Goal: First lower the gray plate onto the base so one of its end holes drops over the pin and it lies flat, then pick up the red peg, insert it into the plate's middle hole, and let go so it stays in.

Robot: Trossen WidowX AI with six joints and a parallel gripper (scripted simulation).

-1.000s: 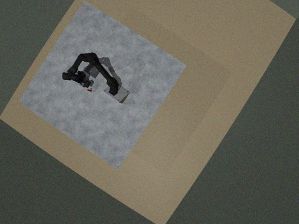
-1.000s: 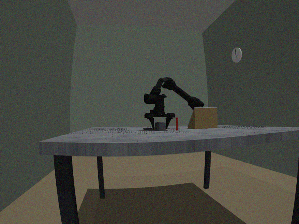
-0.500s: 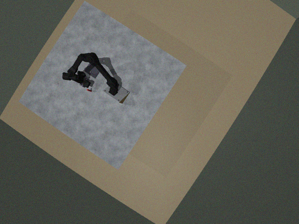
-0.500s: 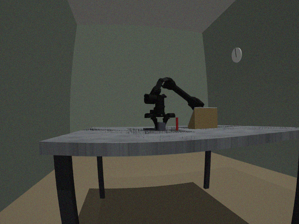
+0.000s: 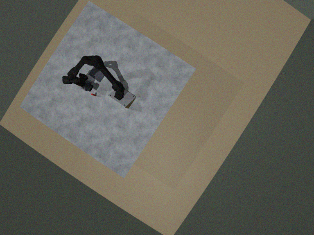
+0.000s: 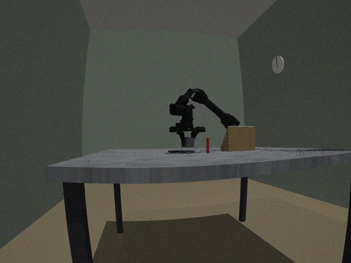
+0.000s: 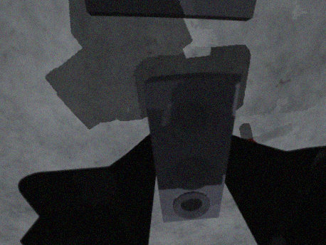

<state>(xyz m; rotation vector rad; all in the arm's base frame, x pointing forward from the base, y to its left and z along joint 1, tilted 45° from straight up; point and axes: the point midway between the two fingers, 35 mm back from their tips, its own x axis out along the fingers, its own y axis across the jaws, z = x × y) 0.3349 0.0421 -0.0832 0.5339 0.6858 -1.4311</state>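
Now: the dark base 140 mm to the right of my gripper tip, 30 mm below it and 10 mm ahead of it. Also, from my gripper tip: gray plate: 30 mm above; red peg: 100 mm behind, 40 mm to the left.
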